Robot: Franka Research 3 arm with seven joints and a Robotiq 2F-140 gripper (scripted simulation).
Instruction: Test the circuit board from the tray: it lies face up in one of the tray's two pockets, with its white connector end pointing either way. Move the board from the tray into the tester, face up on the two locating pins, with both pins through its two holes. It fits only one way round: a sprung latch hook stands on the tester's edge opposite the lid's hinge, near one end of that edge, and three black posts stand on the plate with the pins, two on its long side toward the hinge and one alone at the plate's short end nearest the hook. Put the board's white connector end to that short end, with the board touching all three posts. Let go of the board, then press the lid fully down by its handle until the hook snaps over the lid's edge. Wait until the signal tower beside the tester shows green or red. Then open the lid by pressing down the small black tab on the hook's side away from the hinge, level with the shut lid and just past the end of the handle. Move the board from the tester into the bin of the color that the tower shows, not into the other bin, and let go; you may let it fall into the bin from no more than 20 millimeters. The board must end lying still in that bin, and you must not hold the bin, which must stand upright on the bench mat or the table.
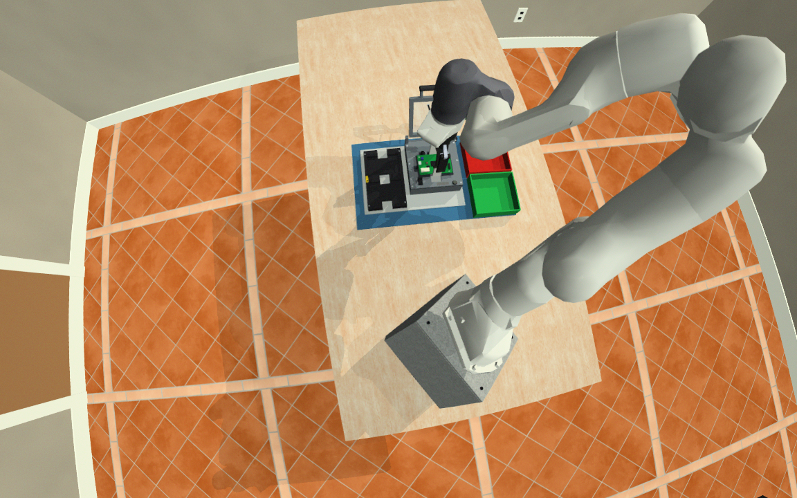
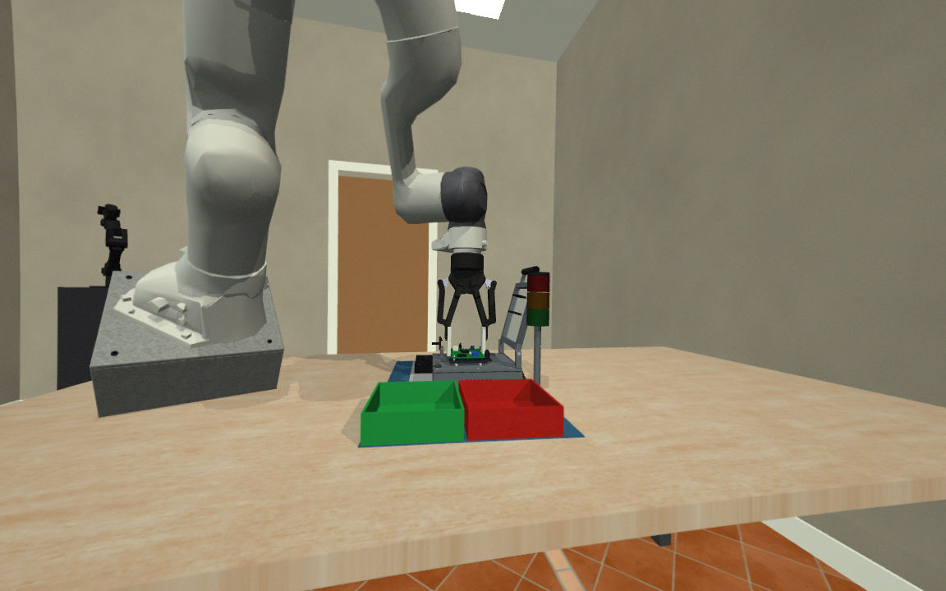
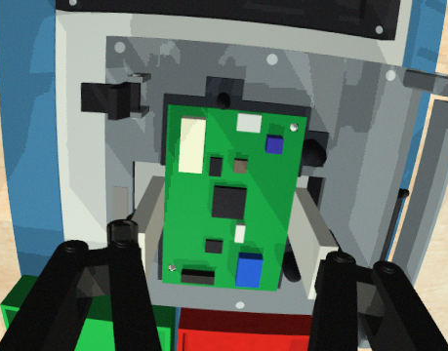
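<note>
My hand is 2 cm above the green circuit board. From my hand the other things lie so: latch hook: 6 cm behind, 6 cm to the left, 1 cm below; then tester plate: 1 cm ahead, 1 cm to the left, 3 cm below; then tester lid: 12 cm ahead, 1 cm to the right, 8 cm above.
</note>
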